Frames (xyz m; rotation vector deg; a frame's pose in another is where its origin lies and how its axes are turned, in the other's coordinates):
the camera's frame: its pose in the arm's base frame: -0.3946 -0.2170 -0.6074 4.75 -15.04 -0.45
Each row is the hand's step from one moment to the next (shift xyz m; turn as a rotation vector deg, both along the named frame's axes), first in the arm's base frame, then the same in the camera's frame.
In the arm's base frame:
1: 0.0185 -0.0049 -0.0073 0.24 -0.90 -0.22
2: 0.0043 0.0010 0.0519 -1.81 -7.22 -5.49
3: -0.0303 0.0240 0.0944 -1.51 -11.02 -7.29
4: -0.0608 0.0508 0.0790 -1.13 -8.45 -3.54
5: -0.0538 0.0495 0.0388 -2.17 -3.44 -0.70
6: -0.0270 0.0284 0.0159 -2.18 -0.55 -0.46
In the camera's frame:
1: 0.0161 -0.0055 -0.0114 0.19 -0.92 -0.20
2: 0.0176 0.0053 0.0487 -3.04 -7.64 -4.23
3: -0.0053 0.0318 0.0968 -3.14 -11.58 -5.73
4: -0.0392 0.0574 0.0877 -1.85 -8.71 -2.43
5: -0.0428 0.0527 0.0473 -2.21 -3.48 0.17
6: -0.0225 0.0297 0.0200 -2.21 -0.58 0.17

